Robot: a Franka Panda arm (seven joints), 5 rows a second.
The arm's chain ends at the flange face. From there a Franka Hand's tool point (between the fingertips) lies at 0.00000 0.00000 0.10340 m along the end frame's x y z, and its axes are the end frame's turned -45 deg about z.
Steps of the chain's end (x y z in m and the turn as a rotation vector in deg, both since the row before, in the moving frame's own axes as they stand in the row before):
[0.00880, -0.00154, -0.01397, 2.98, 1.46, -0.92]
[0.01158, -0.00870, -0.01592, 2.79, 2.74, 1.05]
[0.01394, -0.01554, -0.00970, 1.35, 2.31, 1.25]
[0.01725, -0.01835, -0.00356, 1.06, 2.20, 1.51]
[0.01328, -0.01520, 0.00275, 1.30, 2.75, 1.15]
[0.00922, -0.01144, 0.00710, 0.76, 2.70, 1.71]
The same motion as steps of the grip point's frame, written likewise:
[0.01296, 0.00315, -0.01414, 1.07, 3.14, -0.92]
[0.02139, 0.00204, -0.01616, 0.04, 3.91, 1.05]
[0.02550, 0.00014, -0.00981, -0.68, 2.59, 1.25]
[0.02931, 0.00073, -0.00365, -0.81, 2.31, 1.51]
[0.02529, 0.00054, 0.00260, -1.03, 2.86, 1.15]
[0.01898, 0.00097, 0.00698, -1.37, 2.45, 1.71]

